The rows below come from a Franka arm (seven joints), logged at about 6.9 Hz.
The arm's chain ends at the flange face. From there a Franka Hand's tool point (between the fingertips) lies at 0.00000 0.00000 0.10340 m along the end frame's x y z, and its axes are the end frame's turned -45 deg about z.
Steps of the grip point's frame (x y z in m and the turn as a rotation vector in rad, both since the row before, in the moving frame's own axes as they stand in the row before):
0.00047 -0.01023 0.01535 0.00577 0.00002 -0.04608
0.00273 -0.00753 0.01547 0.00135 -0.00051 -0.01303
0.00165 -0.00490 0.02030 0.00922 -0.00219 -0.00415
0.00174 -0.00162 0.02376 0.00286 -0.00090 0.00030
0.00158 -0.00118 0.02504 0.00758 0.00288 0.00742
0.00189 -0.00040 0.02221 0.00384 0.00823 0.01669
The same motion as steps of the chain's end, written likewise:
-0.00647 -0.00715 0.01535 0.00409 -0.00407 -0.04608
-0.00326 -0.00719 0.01547 0.00059 -0.00132 -0.01303
-0.00146 -0.00412 0.02030 0.00497 -0.00807 -0.00415
0.00036 -0.00223 0.02376 0.00139 -0.00266 0.00030
0.00062 -0.00119 0.02504 0.00740 -0.00332 0.00742
0.00073 -0.00074 0.02221 0.00853 0.00310 0.01669

